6 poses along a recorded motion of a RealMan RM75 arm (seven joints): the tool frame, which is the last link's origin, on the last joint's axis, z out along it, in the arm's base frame.
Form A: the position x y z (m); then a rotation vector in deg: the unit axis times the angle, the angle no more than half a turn.
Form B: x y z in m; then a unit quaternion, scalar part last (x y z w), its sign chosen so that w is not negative. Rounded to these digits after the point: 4 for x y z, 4 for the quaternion.
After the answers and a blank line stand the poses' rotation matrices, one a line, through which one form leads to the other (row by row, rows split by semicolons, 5 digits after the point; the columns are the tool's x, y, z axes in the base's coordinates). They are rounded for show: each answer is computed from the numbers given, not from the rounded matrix.
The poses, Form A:
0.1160 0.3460 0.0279 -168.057 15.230 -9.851
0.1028 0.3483 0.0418 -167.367 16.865 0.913
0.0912 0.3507 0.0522 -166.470 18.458 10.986
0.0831 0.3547 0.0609 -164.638 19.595 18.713
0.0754 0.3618 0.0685 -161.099 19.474 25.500
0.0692 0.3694 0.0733 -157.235 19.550 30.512
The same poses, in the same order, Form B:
0.1160 0.3460 0.0279 -0.9897 0.0897 -0.0580 0.0956
0.1028 0.3483 0.0418 -0.9897 0.0997 0.0054 0.1026
0.0912 0.3507 0.0522 -0.9862 0.1093 0.0651 0.1058
0.0831 0.3547 0.0609 -0.9802 0.1167 0.1114 0.1145
0.0754 0.3618 0.0685 -0.9715 0.1174 0.1538 0.1369
0.0692 0.3694 0.0733 -0.9616 0.1196 0.1866 0.1620

0.97718 -0.16644 0.13197; -0.18861 -0.96565 0.17874; 0.09768 -0.19955 -0.97501
0.98005 -0.19851 0.00979; -0.19629 -0.95904 0.20425; -0.03116 -0.20210 -0.97887
0.96761 -0.22946 -0.10523; -0.20191 -0.95369 0.22297; -0.15152 -0.19451 -0.96913
0.94795 -0.25423 -0.19172; -0.20321 -0.94657 0.25043; -0.24514 -0.19844 -0.94896
0.92512 -0.27029 -0.26664; -0.18608 -0.93493 0.30211; -0.33094 -0.22988 -0.91522
0.90177 -0.29038 -0.32013; -0.16949 -0.91894 0.35613; -0.39759 -0.26689 -0.87789

